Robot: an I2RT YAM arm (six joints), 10 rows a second.
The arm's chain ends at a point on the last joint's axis. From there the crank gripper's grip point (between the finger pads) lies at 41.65 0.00 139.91 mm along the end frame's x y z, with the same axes.
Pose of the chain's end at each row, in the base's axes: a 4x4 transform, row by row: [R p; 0 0 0 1], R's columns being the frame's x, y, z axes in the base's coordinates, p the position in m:
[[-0.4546 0.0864 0.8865 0.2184], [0.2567 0.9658 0.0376 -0.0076], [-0.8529 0.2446 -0.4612 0.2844], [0 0 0 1]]
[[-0.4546 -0.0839 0.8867 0.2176], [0.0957 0.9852 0.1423 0.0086], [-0.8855 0.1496 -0.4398 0.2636], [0 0 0 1]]
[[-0.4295 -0.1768 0.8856 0.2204], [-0.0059 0.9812 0.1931 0.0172], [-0.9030 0.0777 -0.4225 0.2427], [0 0 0 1]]
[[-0.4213 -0.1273 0.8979 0.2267], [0.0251 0.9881 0.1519 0.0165], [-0.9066 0.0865 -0.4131 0.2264], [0 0 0 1]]
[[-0.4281 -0.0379 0.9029 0.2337], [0.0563 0.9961 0.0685 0.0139], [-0.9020 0.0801 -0.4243 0.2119], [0 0 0 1]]
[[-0.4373 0.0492 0.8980 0.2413], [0.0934 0.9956 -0.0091 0.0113], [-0.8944 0.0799 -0.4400 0.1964], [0 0 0 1]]
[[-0.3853 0.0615 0.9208 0.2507], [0.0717 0.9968 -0.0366 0.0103], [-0.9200 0.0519 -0.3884 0.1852], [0 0 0 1]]
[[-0.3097 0.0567 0.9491 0.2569], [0.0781 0.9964 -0.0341 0.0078], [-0.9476 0.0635 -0.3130 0.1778], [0 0 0 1]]
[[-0.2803 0.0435 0.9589 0.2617], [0.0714 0.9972 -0.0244 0.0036], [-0.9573 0.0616 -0.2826 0.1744], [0 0 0 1]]
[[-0.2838 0.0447 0.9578 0.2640], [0.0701 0.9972 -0.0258 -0.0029], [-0.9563 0.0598 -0.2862 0.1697], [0 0 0 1]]
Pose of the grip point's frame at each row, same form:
[[-0.4546 0.0864 0.8865 0.3235], [0.2567 0.9658 0.0376 0.0084], [-0.8529 0.2446 -0.4612 0.1844], [0 0 0 1]]
[[-0.4546 -0.0839 0.8867 0.3227], [0.0957 0.9852 0.1423 0.0325], [-0.8855 0.1496 -0.4398 0.1652], [0 0 0 1]]
[[-0.4295 -0.1768 0.8856 0.3264], [-0.0059 0.9812 0.1931 0.0440], [-0.9030 0.0777 -0.4225 0.1460], [0 0 0 1]]
[[-0.4213 -0.1273 0.8979 0.3348], [0.0251 0.9881 0.1519 0.0388], [-0.9066 0.0865 -0.4131 0.1308], [0 0 0 1]]
[[-0.4281 -0.0379 0.9029 0.3422], [0.0563 0.9961 0.0685 0.0258], [-0.9020 0.0801 -0.4243 0.1150], [0 0 0 1]]
[[-0.4373 0.0492 0.8980 0.3487], [0.0934 0.9956 -0.0091 0.0139], [-0.8944 0.0799 -0.4400 0.0976], [0 0 0 1]]
[[-0.3853 0.0615 0.9208 0.3635], [0.0717 0.9968 -0.0366 0.0082], [-0.9200 0.0519 -0.3884 0.0925], [0 0 0 1]]
[[-0.3097 0.0567 0.9491 0.3768], [0.0781 0.9964 -0.0341 0.0063], [-0.9476 0.0635 -0.3130 0.0945], [0 0 0 1]]
[[-0.2803 0.0435 0.9589 0.3842], [0.0714 0.9972 -0.0244 0.0032], [-0.9573 0.0616 -0.2826 0.0950], [0 0 0 1]]
[[-0.2838 0.0447 0.9578 0.3862], [0.0701 0.9972 -0.0258 -0.0036], [-0.9563 0.0598 -0.2862 0.0898], [0 0 0 1]]

